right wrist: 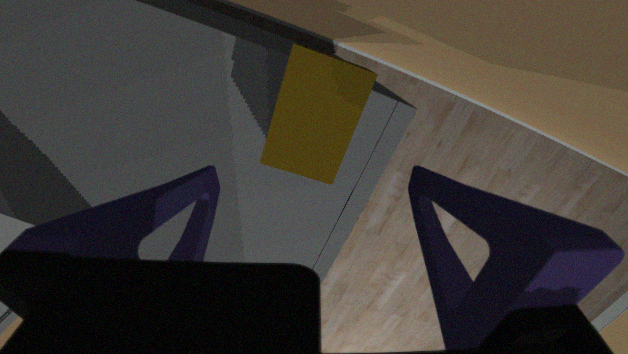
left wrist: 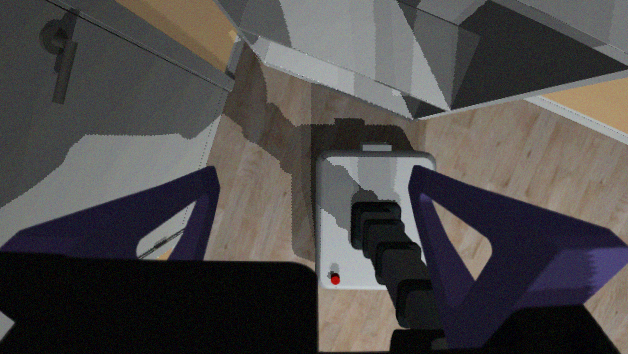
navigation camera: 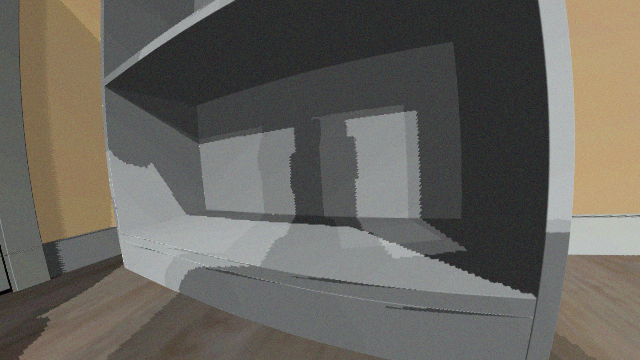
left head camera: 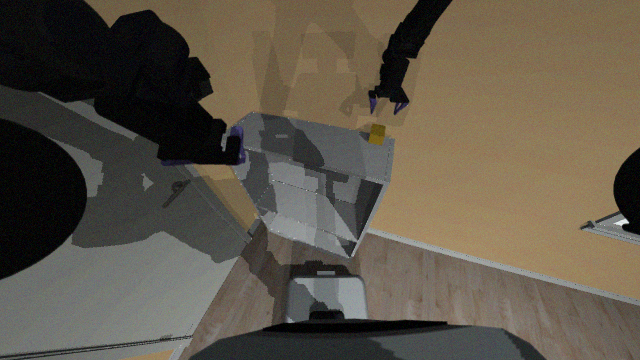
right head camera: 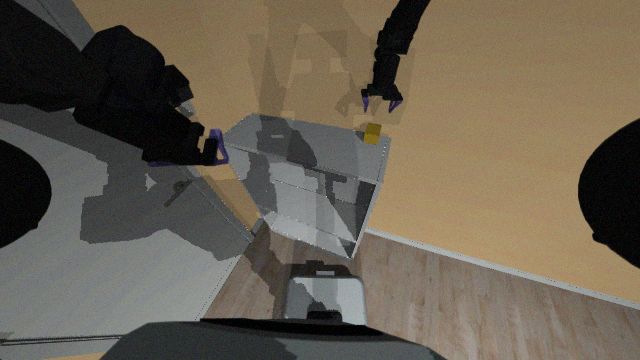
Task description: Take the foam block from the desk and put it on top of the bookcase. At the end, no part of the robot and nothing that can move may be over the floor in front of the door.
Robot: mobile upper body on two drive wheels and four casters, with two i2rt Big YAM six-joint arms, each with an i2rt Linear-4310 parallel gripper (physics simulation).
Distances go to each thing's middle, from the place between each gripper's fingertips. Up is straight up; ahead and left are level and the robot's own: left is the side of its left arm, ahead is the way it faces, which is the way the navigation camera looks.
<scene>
Now: left hand 380 mm short of the yellow foam block (right wrist: 321, 99), 450 mm to the left of it and 190 mm above it.
I see the yellow foam block 100 mm below my right hand and 10 mm ahead of it.
</scene>
